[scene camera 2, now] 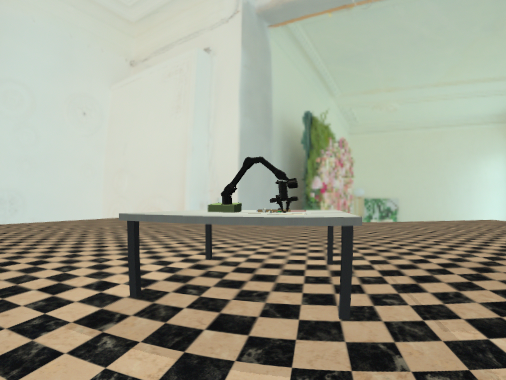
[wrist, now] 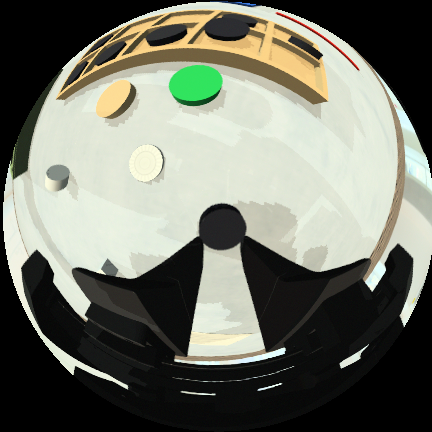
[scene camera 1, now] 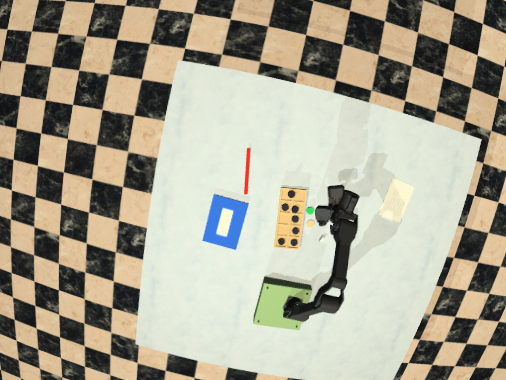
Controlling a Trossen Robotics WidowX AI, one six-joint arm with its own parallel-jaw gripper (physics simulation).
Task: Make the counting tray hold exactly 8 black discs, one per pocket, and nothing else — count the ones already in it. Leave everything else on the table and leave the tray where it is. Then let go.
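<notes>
The tan counting tray [scene camera 1: 279, 220] [wrist: 192, 55] has two columns of pockets. Several black discs lie in it; some pockets show bare. The black disc [scene camera 1: 291, 194] [wrist: 306, 46] in the end row farthest from the robot's base lies near the middle of that row; in the wrist view it looks tilted. My gripper [scene camera 2: 284, 210] [wrist: 221, 241] is low at the table, beside the tray, and is shut on a loose black disc [wrist: 222, 226], which shows between the fingertips. In the top view the arm hides the fingertips and this disc.
Between tray and gripper lie a green disc [scene camera 1: 310, 210] [wrist: 195, 84], a tan disc [scene camera 1: 310, 223] [wrist: 114, 99] and a ridged cream disc [wrist: 146, 163]. A small grey-white cylinder [scene camera 1: 322, 238] [wrist: 57, 177], small grey piece [wrist: 109, 268], red stick [scene camera 1: 247, 171], blue plate [scene camera 1: 211, 232] and paper [scene camera 1: 396, 200] lie around.
</notes>
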